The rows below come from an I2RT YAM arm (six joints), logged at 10 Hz.
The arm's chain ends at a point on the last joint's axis. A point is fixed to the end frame.
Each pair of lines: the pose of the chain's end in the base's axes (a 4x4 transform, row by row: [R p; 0 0 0 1], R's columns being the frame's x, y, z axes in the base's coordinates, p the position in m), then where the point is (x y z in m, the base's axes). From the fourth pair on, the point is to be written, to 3 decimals.
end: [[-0.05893, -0.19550, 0.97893, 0.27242], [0.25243, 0.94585, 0.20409, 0.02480], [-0.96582, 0.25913, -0.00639, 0.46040], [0, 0, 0, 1]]
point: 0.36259 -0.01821 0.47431
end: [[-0.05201, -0.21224, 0.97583, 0.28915], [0.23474, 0.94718, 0.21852, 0.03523], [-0.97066, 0.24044, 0.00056, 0.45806], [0, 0, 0, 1]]
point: 0.37978 -0.00618 0.47368
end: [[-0.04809, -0.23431, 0.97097, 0.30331], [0.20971, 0.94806, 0.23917, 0.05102], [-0.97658, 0.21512, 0.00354, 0.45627], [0, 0, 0, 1]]
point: 0.39465 0.01194 0.47369
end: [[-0.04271, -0.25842, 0.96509, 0.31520], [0.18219, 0.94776, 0.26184, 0.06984], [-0.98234, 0.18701, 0.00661, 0.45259], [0, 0, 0, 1]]
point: 0.407 0.033 0.472
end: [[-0.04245, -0.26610, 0.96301, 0.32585], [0.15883, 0.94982, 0.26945, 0.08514], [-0.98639, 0.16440, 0.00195, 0.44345], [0, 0, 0, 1]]
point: 0.418 0.050 0.464
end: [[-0.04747, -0.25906, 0.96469, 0.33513], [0.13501, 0.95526, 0.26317, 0.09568], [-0.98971, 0.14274, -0.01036, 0.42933], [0, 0, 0, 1]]
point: 0.427 0.060 0.450
